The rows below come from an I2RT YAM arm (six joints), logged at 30 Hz.
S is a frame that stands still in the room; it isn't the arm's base.
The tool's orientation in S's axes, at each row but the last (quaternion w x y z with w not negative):
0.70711 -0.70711 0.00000 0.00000
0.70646 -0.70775 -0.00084 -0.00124
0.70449 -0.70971 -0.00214 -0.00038
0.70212 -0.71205 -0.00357 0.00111
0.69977 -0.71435 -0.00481 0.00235
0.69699 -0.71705 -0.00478 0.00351
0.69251 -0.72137 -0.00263 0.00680
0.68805 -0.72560 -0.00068 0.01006
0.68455 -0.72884 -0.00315 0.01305
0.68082 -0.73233 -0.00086 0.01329
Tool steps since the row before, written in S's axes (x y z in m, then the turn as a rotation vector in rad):
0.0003 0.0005 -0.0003 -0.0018 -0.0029 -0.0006
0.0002 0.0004 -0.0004 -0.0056 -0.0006 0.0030
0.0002 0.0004 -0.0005 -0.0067 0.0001 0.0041
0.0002 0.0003 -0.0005 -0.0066 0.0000 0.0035
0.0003 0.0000 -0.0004 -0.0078 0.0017 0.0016
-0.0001 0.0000 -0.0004 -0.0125 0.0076 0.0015
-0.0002 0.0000 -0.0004 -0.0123 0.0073 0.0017
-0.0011 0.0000 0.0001 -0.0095 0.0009 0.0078
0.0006 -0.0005 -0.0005 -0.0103 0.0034 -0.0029
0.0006 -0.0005 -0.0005 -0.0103 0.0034 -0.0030
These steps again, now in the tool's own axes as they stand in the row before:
0.0003 0.0003 0.0005 -0.0018 0.0006 -0.0029
0.0002 0.0004 0.0004 -0.0056 -0.0030 -0.0006
0.0002 0.0005 0.0004 -0.0067 -0.0041 0.0001
0.0002 0.0005 0.0003 -0.0066 -0.0035 0.0000
0.0003 0.0004 0.0000 -0.0078 -0.0017 0.0017
-0.0001 0.0004 0.0000 -0.0124 -0.0017 0.0077
-0.0002 0.0004 0.0000 -0.0122 -0.0019 0.0074
-0.0011 -0.0001 0.0000 -0.0096 -0.0077 0.0006
0.0006 0.0005 -0.0005 -0.0102 0.0028 0.0038
0.0006 0.0005 -0.0005 -0.0102 0.0029 0.0038

